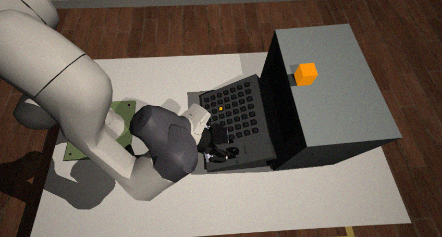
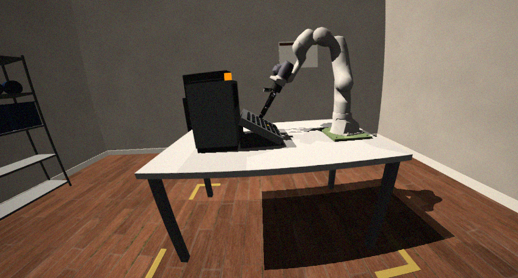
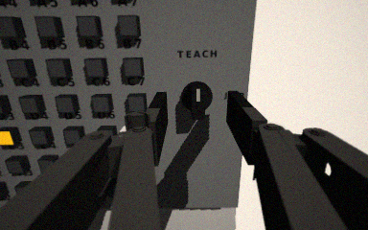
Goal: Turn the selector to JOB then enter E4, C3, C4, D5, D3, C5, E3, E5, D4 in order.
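Right now my hand is 30 mm short of the selector knob and 40 mm above it. Round my hand: c6 key: 60 mm ahead, 90 mm to the left, 30 mm below; key C5: 60 mm ahead, 120 mm to the left, 30 mm below; a7 key: 110 mm ahead, 60 mm to the left.
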